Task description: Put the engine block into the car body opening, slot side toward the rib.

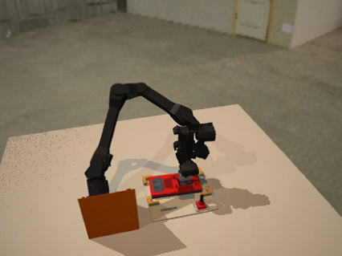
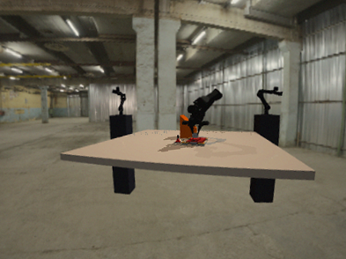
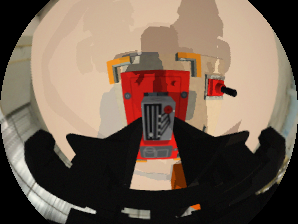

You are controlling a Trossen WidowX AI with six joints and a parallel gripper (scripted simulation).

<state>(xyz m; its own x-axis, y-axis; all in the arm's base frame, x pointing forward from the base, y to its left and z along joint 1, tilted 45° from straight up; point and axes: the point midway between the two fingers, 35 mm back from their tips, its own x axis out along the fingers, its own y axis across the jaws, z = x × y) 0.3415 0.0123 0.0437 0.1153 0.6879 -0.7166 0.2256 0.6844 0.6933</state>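
Now: gripper tip 30 mm past the pale base plate, 20 mm to the left of it and 50 mm above it. The rest, counted from my gripper tip: engine block: 10 mm below.
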